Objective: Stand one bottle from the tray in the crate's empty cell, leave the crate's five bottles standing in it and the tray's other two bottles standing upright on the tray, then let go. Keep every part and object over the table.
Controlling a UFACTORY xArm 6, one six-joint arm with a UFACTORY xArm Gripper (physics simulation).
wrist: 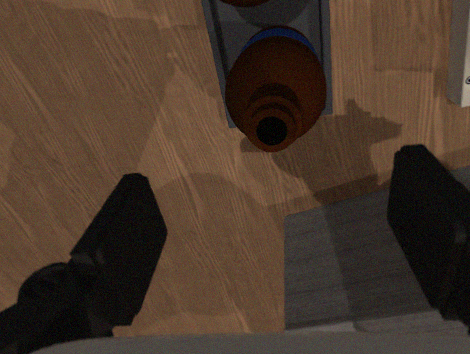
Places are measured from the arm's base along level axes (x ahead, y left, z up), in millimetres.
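Pixels of known places: gripper, fingertip midpoint: [266, 193].
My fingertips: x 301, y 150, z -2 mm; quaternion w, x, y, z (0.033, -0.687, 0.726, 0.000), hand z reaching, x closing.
Observation:
For each thing: its top centre in the pictures, then the offset to it from my fingertips. "spot": a spot on its surface instead. Level surfaces: height alone.
- narrow grey tray, surface spot: [326, 60] spot: dx -2, dy -43, dz -200 mm
- second brown bottle, surface spot: [245, 1] spot: dx +59, dy +9, dz -118 mm
- pale block-like object, surface spot: [457, 60] spot: dx -25, dy -149, dz -208 mm
- wooden table, surface height: dz -226 mm
A brown bottle [276, 75] with a blue band stands upright in the near end of the narrow grey tray [326, 60], at the top centre of the wrist view. Part of a second brown bottle [245, 1] shows at the top edge, farther along the tray. My gripper [266, 193] is wide open and empty, with one finger at the left and one at the right. The blue-banded bottle's mouth lies ahead of the fingertips, not between them. The crate and its cells do not show in this view.
A dark grey wood-grained surface [315, 270] lies at the lower right, partly behind the right finger. A pale block-like object [457, 60] with a small round mark stands at the upper right edge. The wooden table [200, 280] lies below the gripper, with shadows across it.

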